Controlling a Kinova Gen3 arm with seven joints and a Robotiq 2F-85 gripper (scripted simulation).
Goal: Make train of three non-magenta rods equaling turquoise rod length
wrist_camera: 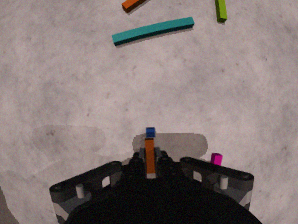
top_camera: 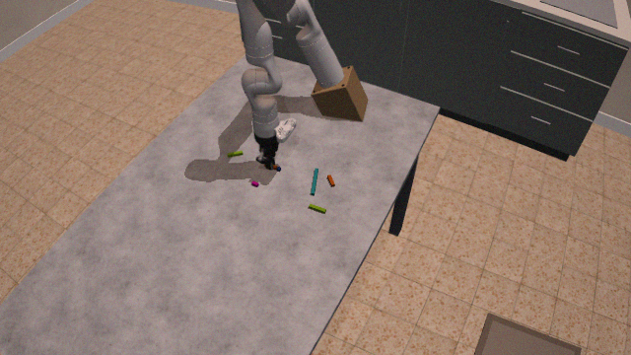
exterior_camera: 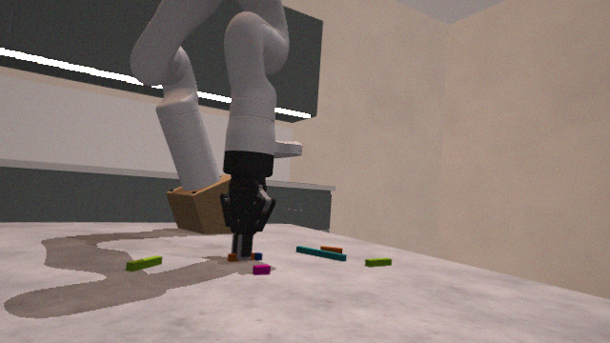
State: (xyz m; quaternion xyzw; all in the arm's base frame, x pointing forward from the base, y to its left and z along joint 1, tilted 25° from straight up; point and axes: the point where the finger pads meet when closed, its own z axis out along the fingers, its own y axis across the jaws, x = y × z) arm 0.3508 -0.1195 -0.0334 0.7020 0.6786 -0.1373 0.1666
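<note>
My hand is 3 cm to the right of the blue rod and 2 cm above it. The rest, counted from my hand: turquoise rod 15 cm to the left, 2 cm below, 2 cm ahead; magenta rod 8 cm ahead, 2 cm to the right, 2 cm below.
</note>
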